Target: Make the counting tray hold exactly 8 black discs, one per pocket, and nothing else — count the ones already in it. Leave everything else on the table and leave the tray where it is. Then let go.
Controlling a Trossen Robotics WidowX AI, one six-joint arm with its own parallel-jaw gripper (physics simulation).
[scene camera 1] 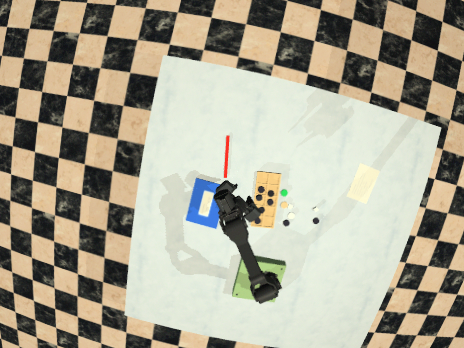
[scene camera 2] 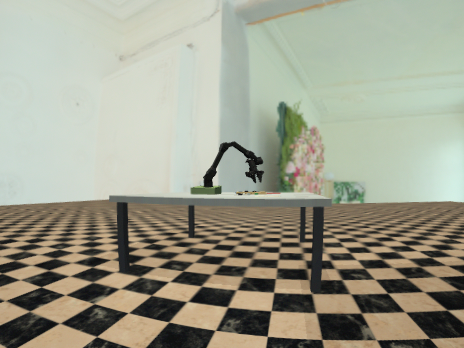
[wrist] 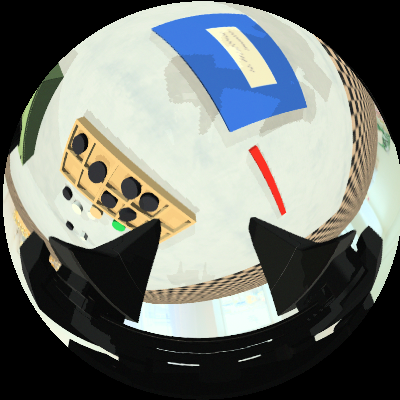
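The wooden counting tray [scene camera 1: 268, 218] [wrist: 172, 212] lies flat and bears six black discs, including one near an end [wrist: 79, 143] and another beside it [wrist: 97, 172]. Two discs [wrist: 131, 187] [wrist: 149, 201] lie close together; I cannot tell whether each is fully seated. Two loose black discs [scene camera 1: 286, 223] [scene camera 1: 316, 221] lie on the table beside the tray. My gripper [scene camera 1: 241, 197] [scene camera 2: 257, 180] [wrist: 205, 223] is open and empty, raised above the table between the tray and the blue item. Its left finger hides a little of the tray in the wrist view.
A green disc [scene camera 1: 284, 192] [wrist: 119, 226], a wood-coloured disc [scene camera 1: 284, 204] [wrist: 95, 214] and white pieces [scene camera 1: 291, 215] lie near the tray. A blue rectangle [scene camera 1: 195, 210] [wrist: 200, 40], a red stick [scene camera 1: 226, 156] [wrist: 268, 181] and a cream sheet [scene camera 1: 363, 183] lie farther out. The arm stands on a green base [scene camera 1: 242, 286].
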